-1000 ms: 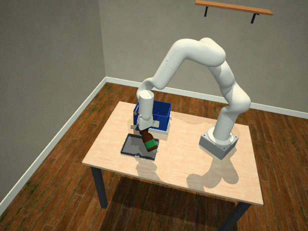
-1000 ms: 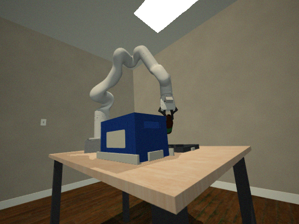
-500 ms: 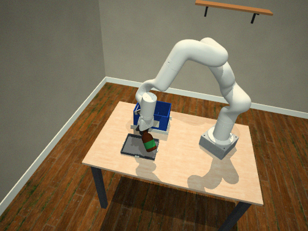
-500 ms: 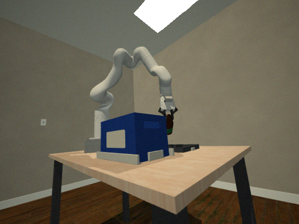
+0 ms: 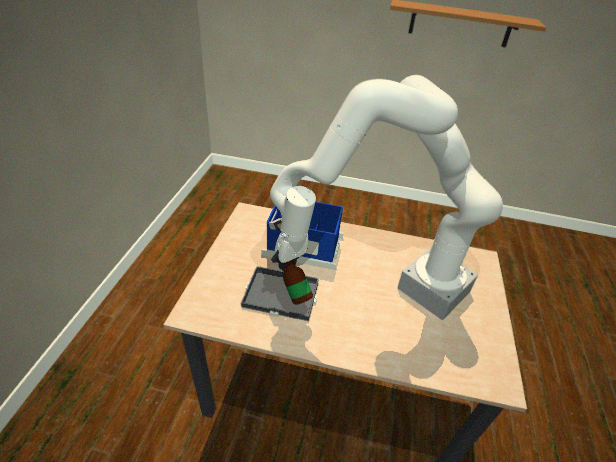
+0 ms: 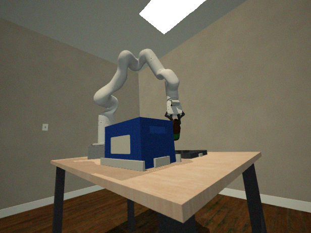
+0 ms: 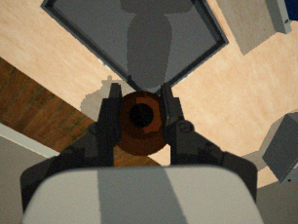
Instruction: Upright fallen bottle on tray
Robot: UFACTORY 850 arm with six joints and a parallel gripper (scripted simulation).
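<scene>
Right now my hand is 3 cm past the bottle, 3 cm to the right of it and 4 cm above it. Round my hand: dark tray 3 cm ahead, 3 cm to the right, 19 cm below; blue crate 1 cm behind, 32 cm to the right, 12 cm below.
</scene>
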